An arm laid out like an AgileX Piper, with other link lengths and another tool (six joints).
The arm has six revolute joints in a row. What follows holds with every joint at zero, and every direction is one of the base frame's. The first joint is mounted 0.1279 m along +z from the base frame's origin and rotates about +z. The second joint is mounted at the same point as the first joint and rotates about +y. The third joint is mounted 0.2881 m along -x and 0.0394 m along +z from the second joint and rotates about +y. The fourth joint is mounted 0.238 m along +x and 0.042 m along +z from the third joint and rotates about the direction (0.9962, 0, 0.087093). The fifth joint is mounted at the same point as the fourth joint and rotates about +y. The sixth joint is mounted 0.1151 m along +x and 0.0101 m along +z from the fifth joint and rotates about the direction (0.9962, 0, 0.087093). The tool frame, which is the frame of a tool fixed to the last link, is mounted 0.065 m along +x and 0.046 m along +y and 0.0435 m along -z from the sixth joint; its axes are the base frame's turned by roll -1.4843, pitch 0.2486 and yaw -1.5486 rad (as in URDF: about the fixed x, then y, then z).
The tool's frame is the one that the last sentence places.
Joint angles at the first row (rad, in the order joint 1, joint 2, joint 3, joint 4, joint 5, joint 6):
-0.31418, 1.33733, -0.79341, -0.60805, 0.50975, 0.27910
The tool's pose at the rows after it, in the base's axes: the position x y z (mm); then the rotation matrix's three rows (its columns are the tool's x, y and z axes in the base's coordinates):
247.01 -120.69 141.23; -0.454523 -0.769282 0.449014; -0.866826 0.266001 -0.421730; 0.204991 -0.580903 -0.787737
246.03 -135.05 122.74; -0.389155 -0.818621 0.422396; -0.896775 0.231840 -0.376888; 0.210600 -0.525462 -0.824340
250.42 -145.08 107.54; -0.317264 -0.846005 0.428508; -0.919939 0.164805 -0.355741; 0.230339 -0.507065 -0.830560
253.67 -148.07 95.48; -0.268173 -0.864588 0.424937; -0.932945 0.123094 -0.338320; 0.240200 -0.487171 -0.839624
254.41 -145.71 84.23; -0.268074 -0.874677 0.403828; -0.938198 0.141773 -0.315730; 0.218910 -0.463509 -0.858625
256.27 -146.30 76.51; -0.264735 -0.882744 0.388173; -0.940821 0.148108 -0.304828; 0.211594 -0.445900 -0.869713
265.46 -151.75 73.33; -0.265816 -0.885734 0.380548; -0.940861 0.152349 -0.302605; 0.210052 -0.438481 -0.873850
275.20 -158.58 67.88; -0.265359 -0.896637 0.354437; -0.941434 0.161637 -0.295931; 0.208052 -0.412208 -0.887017
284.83 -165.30 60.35; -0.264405 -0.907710 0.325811; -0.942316 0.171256 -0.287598; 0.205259 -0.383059 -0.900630
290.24 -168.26 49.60; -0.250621 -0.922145 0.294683; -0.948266 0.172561 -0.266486; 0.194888 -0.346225 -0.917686
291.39 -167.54 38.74; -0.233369 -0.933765 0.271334; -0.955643 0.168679 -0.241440; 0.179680 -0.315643 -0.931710
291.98 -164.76 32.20; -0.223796 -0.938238 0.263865; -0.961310 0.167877 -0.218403; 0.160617 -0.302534 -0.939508
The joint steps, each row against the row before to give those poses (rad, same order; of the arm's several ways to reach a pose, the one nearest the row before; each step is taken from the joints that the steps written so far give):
-0.11227, 0.08409, -0.03689, 0.15345, -0.04204, -0.19566
-0.06725, 0.08329, -0.01719, 0.13328, -0.03973, -0.22588
-0.02407, 0.06425, -0.00427, 0.04968, -0.06180, -0.13351
-0.00111, 0.04704, -0.00222, 0.01881, -0.03246, -0.06335
0.00000, 0.03919, -0.00045, 0.02494, -0.00549, -0.01118
0.00001, 0.03361, -0.00925, 0.00366, -0.00260, -0.00166
0.00001, 0.04271, -0.04504, 0.00152, 0.01122, 0.00005
0.00000, 0.06027, -0.06496, 0.00000, 0.03456, 0.00000
-0.00002, 0.06505, -0.06643, 0.00004, 0.03412, -0.00006
0.00002, 0.06088, -0.04803, 0.02052, 0.02730, -0.02743
0.00000, 0.04351, -0.01959, 0.02850, 0.00985, -0.03609
-0.00002, 0.02214, -0.00475, 0.03852, -0.00015, -0.03763

